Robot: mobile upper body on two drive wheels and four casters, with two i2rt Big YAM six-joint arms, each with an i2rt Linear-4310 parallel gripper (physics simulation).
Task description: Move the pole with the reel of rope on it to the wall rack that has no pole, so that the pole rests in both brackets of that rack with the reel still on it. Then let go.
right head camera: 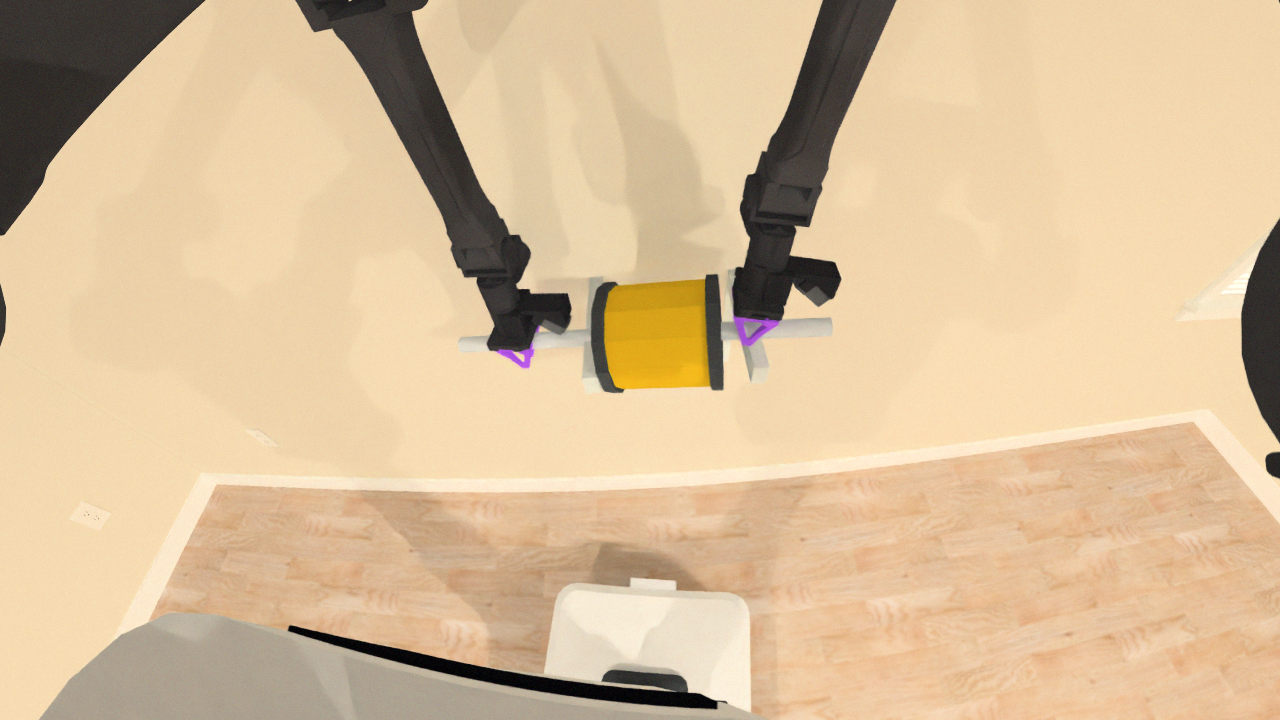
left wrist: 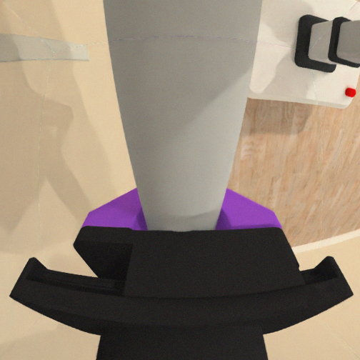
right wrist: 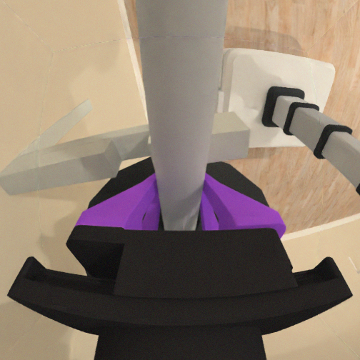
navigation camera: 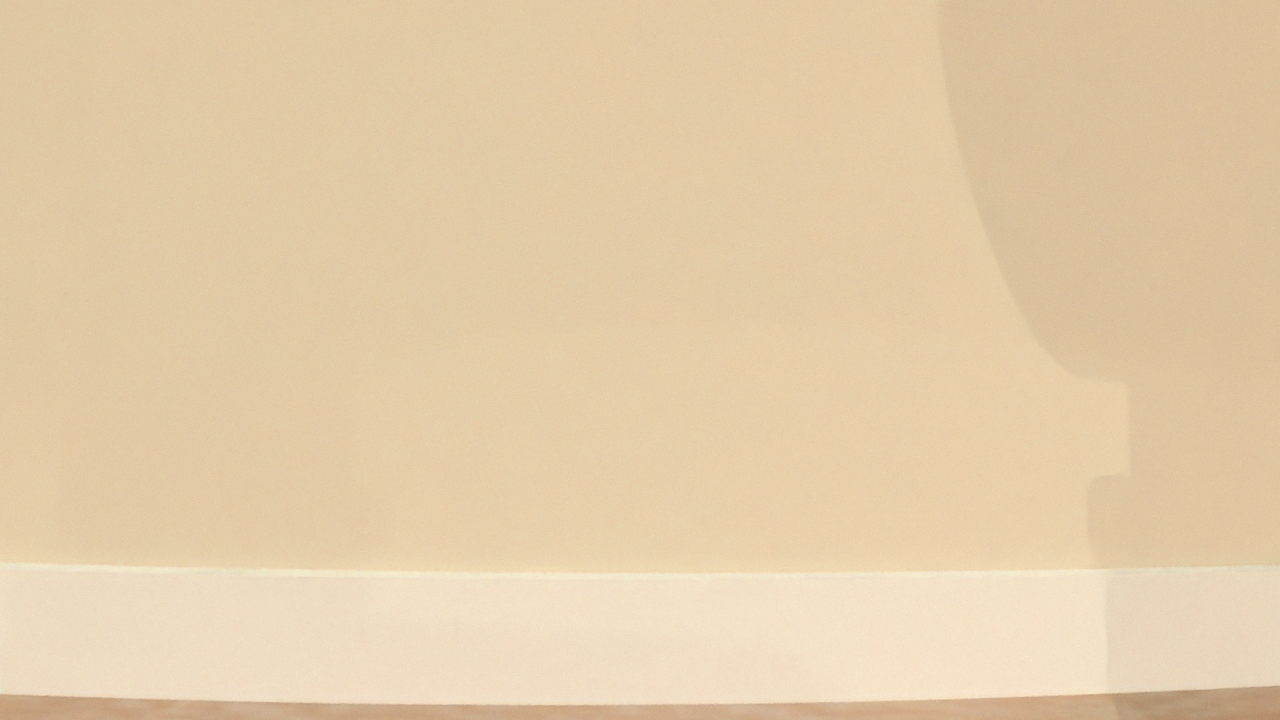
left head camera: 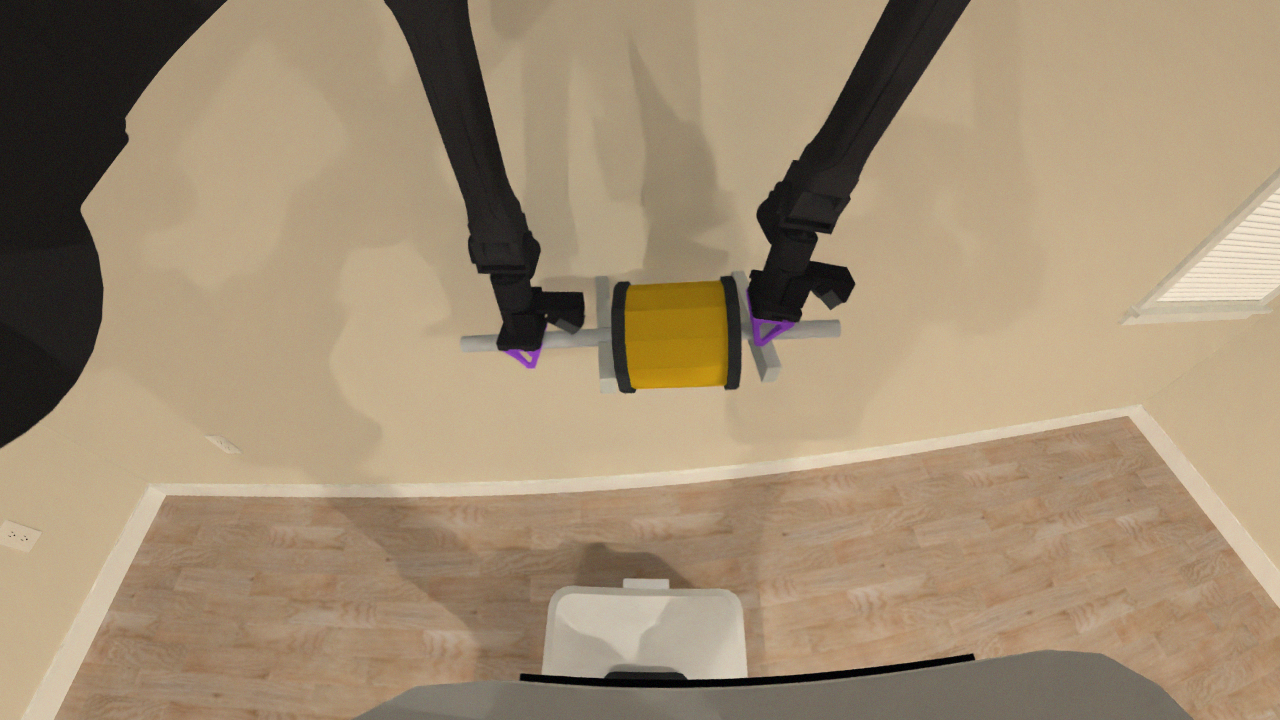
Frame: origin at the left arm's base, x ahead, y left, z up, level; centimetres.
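Seen in the pictures: left gripper, between the fingertips: (right head camera: pixel 527 362) (left head camera: pixel 532 362); right gripper, between the fingertips: (right head camera: pixel 745 338) (left head camera: pixel 757 338).
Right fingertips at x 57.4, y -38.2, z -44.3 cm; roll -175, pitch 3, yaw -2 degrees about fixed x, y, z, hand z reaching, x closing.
A point is followed by its place in that frame.
A light grey pole (left head camera: pixel 572 337) @[x 57.4, y -7.7, z -45.3 cm] (right head camera: pixel 805 327) @[x 56.3, y -46.9, z -40.3 cm] (left wrist: pixel 182 125) (right wrist: pixel 180 100) runs nearly level across a wall rack and carries a yellow reel (left head camera: pixel 678 335) @[x 52.0, y -24.3, z -38.4 cm] (right head camera: pixel 660 334) @[x 52.1, y -24.9, z -38.3 cm] with black flanges. The rack's left bracket (left head camera: pixel 606 368) @[x 50.9, y -13.8, z -45.1 cm] (right head camera: pixel 590 376) @[x 49.3, y -14.2, z -45.1 cm] is partly behind the reel. Its right bracket (left head camera: pixel 767 362) @[x 53.0, y -39.4, z -45.1 cm] (right head camera: pixel 757 362) @[x 53.0, y -39.8, z -45.1 cm] (right wrist: pixel 60 167) has a notch; in the right wrist view the pole crosses in front of its outer end, beside the notch. Contact cannot be told. My left gripper (left head camera: pixel 525 352) @[x 58.5, y 0.5, z -53.2 cm] (right head camera: pixel 517 354) @[x 58.5, y 0.5, z -53.2 cm] (left wrist: pixel 180 177) is shut on the pole left of the reel. My right gripper (left head camera: pixel 771 329) @[x 57.4, y -38.2, z -44.3 cm] (right head camera: pixel 756 329) @[x 57.4, y -38.2, z -44.3 cm] (right wrist: pixel 179 177) is shut on it close to the reel's right flange.
A white base (left head camera: pixel 644 617) @[x 24.1, y -22.0, z -115.0 cm] (right head camera: pixel 648 622) @[x 22.9, y -22.2, z -115.0 cm] stands on the wooden floor (left head camera: pixel 895 555) @[x 44.4, y -113.4, z -140.9 cm] below the rack. A window (left head camera: pixel 1230 259) @[x 94.9, y -205.4, z -37.6 cm] is in the wall at the far right. Outlets (left head camera: pixel 19 535) @[x 18.0, y 181.8, z -101.2 cm] (right head camera: pixel 90 515) @[x 17.6, y 181.7, z -100.6 cm] are low at the left. The navigation camera shows wall and baseboard (navigation camera: pixel 537 635) @[x 72.0, y -11.9, z -136.1 cm].
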